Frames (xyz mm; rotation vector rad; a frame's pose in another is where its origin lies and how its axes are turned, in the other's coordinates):
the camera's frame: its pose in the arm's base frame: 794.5 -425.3 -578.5 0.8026 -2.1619 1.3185
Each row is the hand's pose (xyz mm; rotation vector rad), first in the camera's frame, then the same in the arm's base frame.
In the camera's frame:
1: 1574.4 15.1 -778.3 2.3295 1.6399 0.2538
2: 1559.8 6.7 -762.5 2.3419 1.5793 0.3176
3: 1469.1 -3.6 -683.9 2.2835 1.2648 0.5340
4: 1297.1 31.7 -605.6 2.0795 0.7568 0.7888
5: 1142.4 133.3 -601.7 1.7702 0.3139 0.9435
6: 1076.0 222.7 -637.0 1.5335 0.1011 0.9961
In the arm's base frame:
1: -262.4 -82.8 781.8 -0.3016 1.0836 2.4898
2: -247.7 -96.7 770.7 -0.3185 1.0593 2.5552
3: -183.5 -150.3 684.0 -0.3186 0.8008 2.8476
4: -93.1 -168.2 515.3 0.2376 -0.2092 -3.0023
5: -53.8 -98.9 348.2 0.1204 0.4077 -2.7531
6: -65.2 -19.2 263.6 0.0653 0.7664 -2.5825

